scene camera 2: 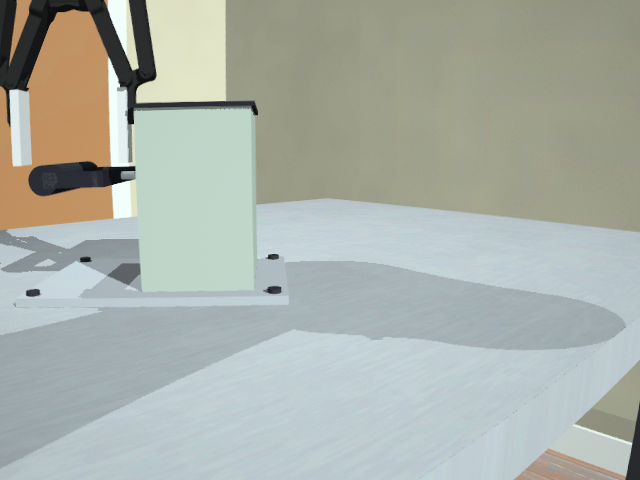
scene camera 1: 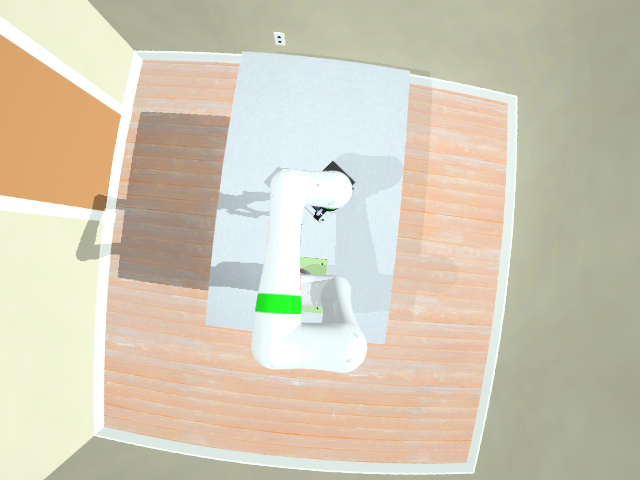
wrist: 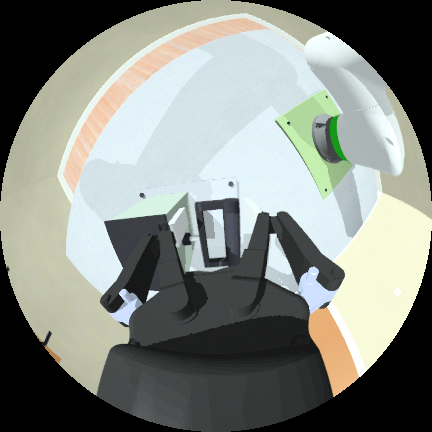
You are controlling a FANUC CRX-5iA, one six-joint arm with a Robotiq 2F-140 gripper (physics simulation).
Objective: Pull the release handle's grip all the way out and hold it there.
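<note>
The release handle's grip (scene camera 2: 67,179) (wrist: 233,230) is a dark loop with a thick bar. In scene camera 2 it sticks out level from the left side of a pale green housing (scene camera 2: 196,201) (wrist: 160,207) with a dark top (scene camera 1: 333,169), and a short light rod (scene camera 2: 127,175) shows between them. My gripper (scene camera 2: 72,157) (wrist: 214,210) is open and empty, pointing down. Its pale fingertips hang just above the grip's height, one on the outer side and one close to the housing. In scene camera 1 the arm hides the grip.
The housing stands on a light base plate (scene camera 2: 271,273) (wrist: 212,188) with dark bolts, on the pale table (scene camera 1: 320,103) (scene camera 2: 361,403). The arm (scene camera 1: 281,248) (wrist: 370,130) rises from a green mounting plate (scene camera 1: 317,264) (wrist: 301,120). A wall stands behind the table.
</note>
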